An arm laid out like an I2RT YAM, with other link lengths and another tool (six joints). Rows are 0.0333 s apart.
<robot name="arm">
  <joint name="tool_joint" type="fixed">
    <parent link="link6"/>
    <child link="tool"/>
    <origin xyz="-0.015 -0.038 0.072" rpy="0 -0.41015 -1.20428"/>
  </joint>
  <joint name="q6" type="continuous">
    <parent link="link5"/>
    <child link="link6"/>
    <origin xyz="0.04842 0 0.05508" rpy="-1.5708 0 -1.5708"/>
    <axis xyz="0 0 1"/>
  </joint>
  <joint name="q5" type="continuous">
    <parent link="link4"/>
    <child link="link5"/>
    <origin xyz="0.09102 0.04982 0.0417" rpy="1.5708 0 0"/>
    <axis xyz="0 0 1"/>
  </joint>
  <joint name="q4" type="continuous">
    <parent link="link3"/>
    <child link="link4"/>
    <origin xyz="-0.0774 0.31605 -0.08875" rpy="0 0 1.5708"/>
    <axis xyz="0 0 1"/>
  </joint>
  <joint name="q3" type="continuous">
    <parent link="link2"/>
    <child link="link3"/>
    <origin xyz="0 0.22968 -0.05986" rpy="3.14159 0 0"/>
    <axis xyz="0 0 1"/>
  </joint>
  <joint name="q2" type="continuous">
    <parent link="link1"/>
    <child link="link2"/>
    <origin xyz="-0.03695 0.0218 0.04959" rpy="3.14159 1.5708 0"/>
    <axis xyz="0 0 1"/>
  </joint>
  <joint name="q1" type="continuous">
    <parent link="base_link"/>
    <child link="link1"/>
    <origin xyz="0 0 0.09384" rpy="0 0 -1.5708"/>
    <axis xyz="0 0 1"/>
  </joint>
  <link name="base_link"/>
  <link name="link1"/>
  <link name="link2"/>
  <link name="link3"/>
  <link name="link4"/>
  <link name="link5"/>
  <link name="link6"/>
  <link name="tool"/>
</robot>
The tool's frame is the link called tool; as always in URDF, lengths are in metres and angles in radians. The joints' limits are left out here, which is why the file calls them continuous.
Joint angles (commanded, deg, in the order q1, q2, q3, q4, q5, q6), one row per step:
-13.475 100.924 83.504 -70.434 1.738 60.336
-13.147 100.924 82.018 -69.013 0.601 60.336
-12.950 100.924 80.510 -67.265 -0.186 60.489
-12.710 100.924 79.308 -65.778 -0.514 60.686
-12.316 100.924 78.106 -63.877 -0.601 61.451
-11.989 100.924 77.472 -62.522 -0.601 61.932
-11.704 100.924 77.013 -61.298 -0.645 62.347
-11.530 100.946 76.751 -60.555 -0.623 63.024
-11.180 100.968 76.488 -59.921 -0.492 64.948
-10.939 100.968 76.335 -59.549 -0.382 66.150
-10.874 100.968 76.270 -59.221 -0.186 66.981
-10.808 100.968 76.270 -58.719 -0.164 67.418
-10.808 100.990 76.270 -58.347 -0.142 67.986
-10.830 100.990 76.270 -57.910 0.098 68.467
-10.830 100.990 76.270 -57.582 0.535 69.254
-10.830 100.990 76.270 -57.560 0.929 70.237
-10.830 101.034 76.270 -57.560 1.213 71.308
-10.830 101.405 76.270 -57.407 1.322 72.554
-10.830 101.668 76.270 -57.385 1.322 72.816
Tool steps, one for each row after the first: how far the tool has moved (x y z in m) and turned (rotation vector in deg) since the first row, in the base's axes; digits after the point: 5 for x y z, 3 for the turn. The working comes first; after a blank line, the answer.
Tool pose at each row, in the base's axes (x y z in m, rotation vector in deg; the steps are taken from these numbers as rounded here):
0.36172 -0.03930 0.13478 117.826 107.529 -24.863
0.36161 -0.03468 0.12686 118.128 108.427 -23.591
0.36218 -0.03176 0.11857 118.434 108.679 -22.495
0.36275 -0.02953 0.11181 118.478 108.686 -21.863
0.36497 -0.02685 0.10481 118.699 107.917 -21.197
0.36744 -0.02499 0.10098 118.638 107.298 -20.560
0.37015 -0.02338 0.09819 118.560 106.696 -19.827
0.37208 -0.02231 0.09647 118.935 105.919 -19.506
0.37433 -0.01971 0.09480 120.414 104.170 -19.548
0.37571 -0.01799 0.09390 121.293 103.077 -19.586
0.37704 -0.01781 0.09343 121.896 102.080 -19.652
0.37916 -0.01760 0.09335 122.107 101.397 -19.245
0.38083 -0.01768 0.09318 122.562 100.621 -19.015
0.38263 -0.01845 0.09304 122.805 99.732 -18.915
0.38417 -0.01929 0.09284 123.265 98.532 -19.147
0.38472 -0.01976 0.09271 124.034 97.353 -19.644
0.38524 -0.01997 0.09236 124.958 96.178 -20.098
0.38621 -0.01981 0.09004 126.190 95.021 -20.567
0.38621 -0.01969 0.08839 126.519 94.907 -20.839

-0.00011 0.00462 -0.00792 1.121 -0.199 0.370
0.00046 0.00754 -0.01621 1.837 -0.614 0.447
0.00103 0.00977 -0.02297 2.101 -0.965 0.509
0.00325 0.01245 -0.02997 2.068 -1.674 0.156
0.00572 0.01431 -0.03380 1.944 -2.383 0.018
0.00843 0.01592 -0.03659 1.859 -3.145 -0.093
0.01036 0.01699 -0.03831 1.792 -3.603 -0.586
0.01261 0.01959 -0.03998 1.730 -3.961 -2.158
0.01399 0.02131 -0.04088 1.670 -4.184 -3.119
0.01532 0.02149 -0.04135 1.492 -4.433 -3.891
0.01744 0.02170 -0.04143 1.426 -4.937 -4.253
0.01911 0.02162 -0.04160 1.394 -5.295 -4.814
0.02091 0.02085 -0.04174 1.130 -5.708 -5.326
0.02245 0.02001 -0.04194 0.714 -6.000 -6.141
0.02300 0.01954 -0.04207 0.400 -6.006 -7.154
0.02352 0.01933 -0.04242 0.209 -5.970 -8.245
0.02449 0.01949 -0.04474 0.221 -5.791 -9.498
0.02449 0.01961 -0.04639 0.266 -5.561 -9.762

